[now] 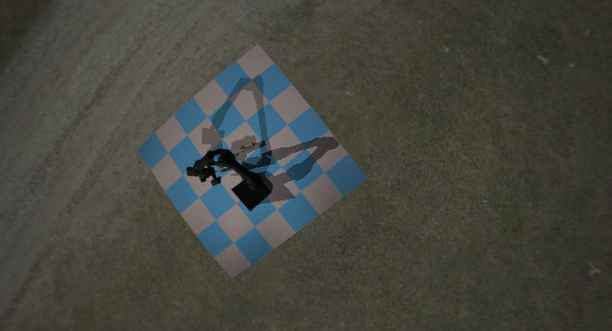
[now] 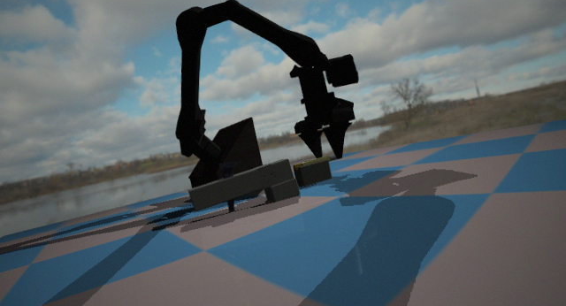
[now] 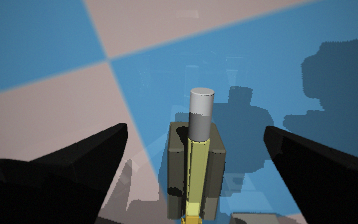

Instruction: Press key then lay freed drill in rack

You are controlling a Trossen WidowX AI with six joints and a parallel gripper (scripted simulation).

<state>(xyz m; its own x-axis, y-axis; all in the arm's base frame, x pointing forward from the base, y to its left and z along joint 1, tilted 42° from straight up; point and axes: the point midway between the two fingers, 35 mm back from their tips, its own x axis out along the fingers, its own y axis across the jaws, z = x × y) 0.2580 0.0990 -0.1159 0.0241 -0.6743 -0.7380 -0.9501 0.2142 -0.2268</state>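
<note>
My gripper tip is 10 mm past the yellow drill and 30 mm to the left of it. Also, from my gripper tip: small dark blue key (250 mm to the right, 10 mm above); long grey housing (230 mm to the right).
</note>
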